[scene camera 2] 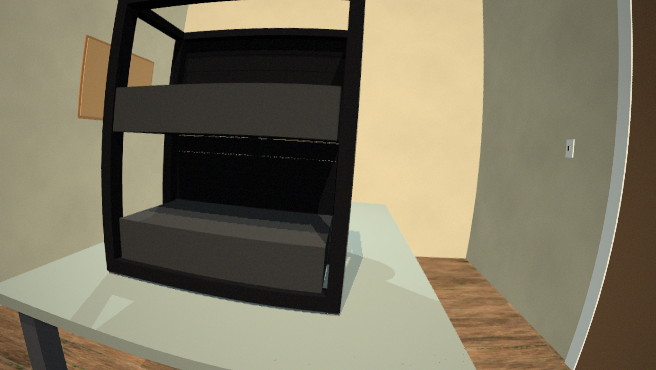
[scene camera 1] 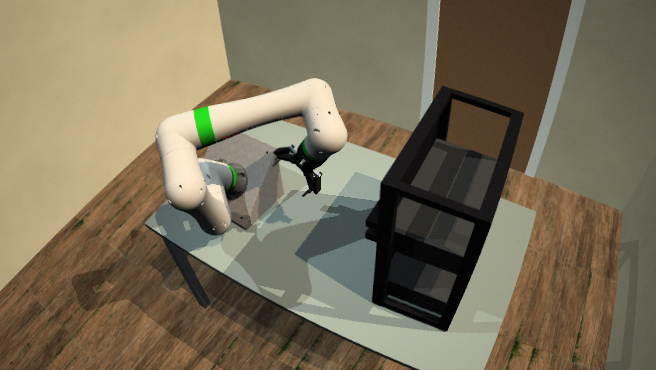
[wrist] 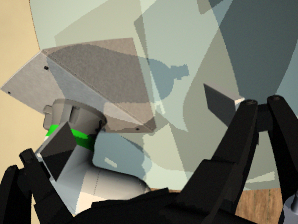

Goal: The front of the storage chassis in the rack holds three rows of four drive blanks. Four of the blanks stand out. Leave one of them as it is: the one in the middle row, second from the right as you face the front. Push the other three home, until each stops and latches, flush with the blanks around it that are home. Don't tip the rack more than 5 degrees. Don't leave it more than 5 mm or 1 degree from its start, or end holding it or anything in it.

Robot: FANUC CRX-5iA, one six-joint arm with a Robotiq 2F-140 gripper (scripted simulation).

Labels:
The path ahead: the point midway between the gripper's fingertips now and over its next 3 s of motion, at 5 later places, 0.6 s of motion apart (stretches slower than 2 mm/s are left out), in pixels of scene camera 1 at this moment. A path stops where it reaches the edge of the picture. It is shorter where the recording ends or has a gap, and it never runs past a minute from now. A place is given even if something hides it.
My gripper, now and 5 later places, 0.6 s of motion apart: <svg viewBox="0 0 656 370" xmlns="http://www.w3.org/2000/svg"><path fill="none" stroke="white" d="M289 179L293 176L302 166L321 146L341 122L359 113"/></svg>

